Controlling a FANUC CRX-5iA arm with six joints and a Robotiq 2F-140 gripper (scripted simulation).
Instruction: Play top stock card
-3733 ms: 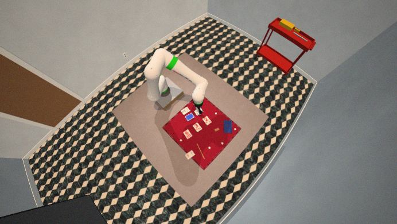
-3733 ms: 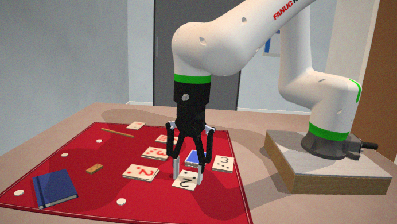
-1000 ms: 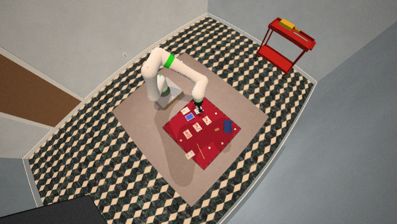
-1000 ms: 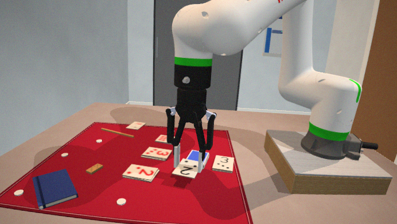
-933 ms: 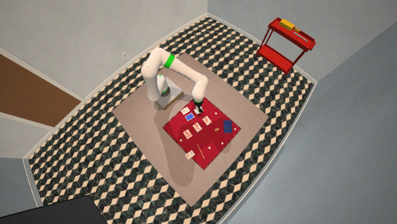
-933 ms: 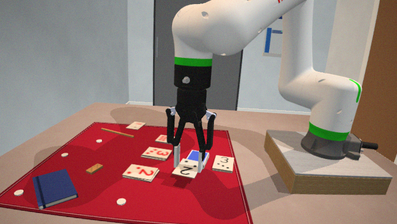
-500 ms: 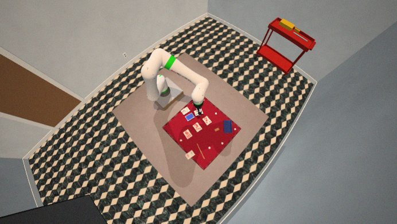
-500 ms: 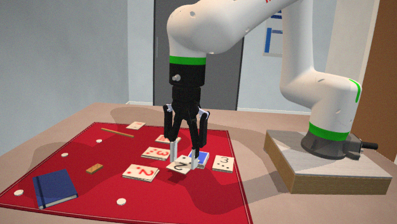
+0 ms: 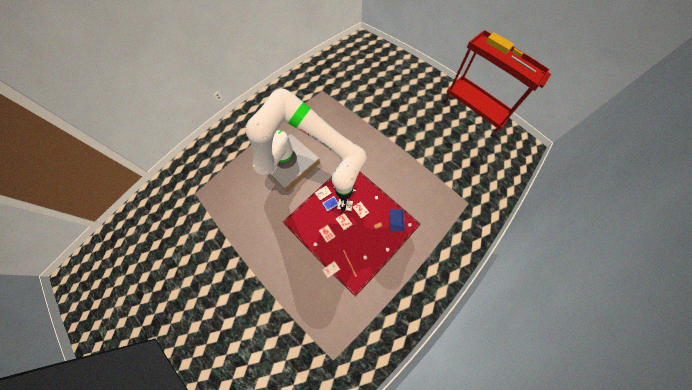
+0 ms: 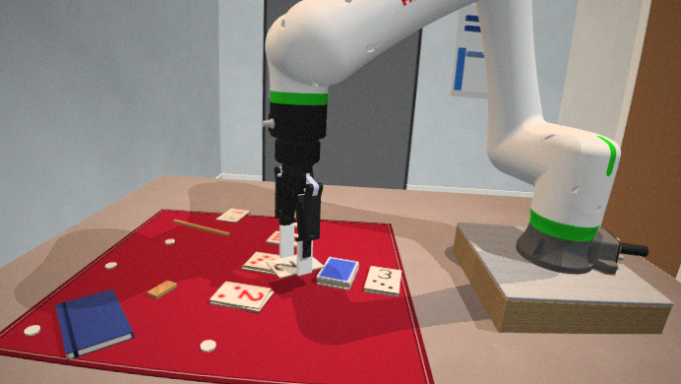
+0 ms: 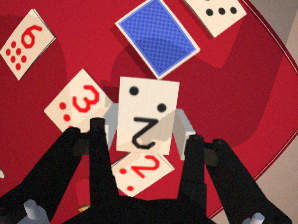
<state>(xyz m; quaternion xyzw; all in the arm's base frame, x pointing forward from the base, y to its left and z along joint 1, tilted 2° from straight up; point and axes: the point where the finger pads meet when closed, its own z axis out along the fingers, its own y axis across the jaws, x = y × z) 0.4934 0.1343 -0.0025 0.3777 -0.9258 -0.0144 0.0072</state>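
The red card cloth is 11 cm ahead of my hand, 3 cm to the right of it and 9 cm below it. Round my hand: blue notebook (26 cm ahead, 21 cm to the left, 7 cm below); red 2 card (8 cm ahead, 7 cm to the left, 7 cm below); wooden stick (30 cm ahead, 18 cm to the right, 7 cm below).
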